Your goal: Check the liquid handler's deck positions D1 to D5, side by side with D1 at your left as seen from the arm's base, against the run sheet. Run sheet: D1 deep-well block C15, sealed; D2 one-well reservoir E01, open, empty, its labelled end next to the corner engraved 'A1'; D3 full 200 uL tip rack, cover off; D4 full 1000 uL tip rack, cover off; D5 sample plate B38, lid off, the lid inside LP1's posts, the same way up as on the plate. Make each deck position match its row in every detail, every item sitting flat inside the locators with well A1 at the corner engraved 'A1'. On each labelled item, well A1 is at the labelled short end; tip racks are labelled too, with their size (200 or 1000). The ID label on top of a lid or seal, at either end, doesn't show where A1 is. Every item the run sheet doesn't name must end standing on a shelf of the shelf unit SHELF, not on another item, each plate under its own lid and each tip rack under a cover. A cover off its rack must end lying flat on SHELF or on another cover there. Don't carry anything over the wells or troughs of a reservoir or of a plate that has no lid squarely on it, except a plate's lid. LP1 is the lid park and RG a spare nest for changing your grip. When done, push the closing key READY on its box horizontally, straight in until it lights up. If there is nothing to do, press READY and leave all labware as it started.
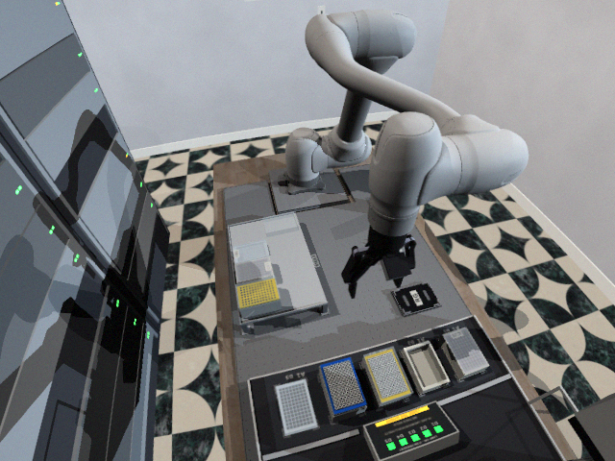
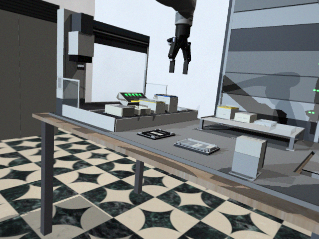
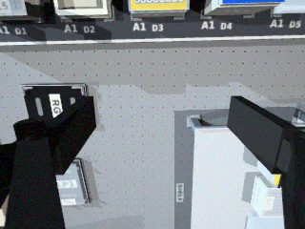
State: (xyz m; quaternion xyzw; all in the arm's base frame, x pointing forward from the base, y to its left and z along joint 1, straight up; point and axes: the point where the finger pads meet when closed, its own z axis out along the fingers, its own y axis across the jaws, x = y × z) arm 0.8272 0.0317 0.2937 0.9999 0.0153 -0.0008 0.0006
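My hand is 16 cm short of the clear tip rack cover and 18 cm above it. The rest, counted from my hand: sample plate (18 cm ahead, 24 cm to the right, 24 cm below); then blue-rimmed tip rack (16 cm ahead, 13 cm to the right, 18 cm below); then one-well reservoir (16 cm ahead, 13 cm to the left, 24 cm below).
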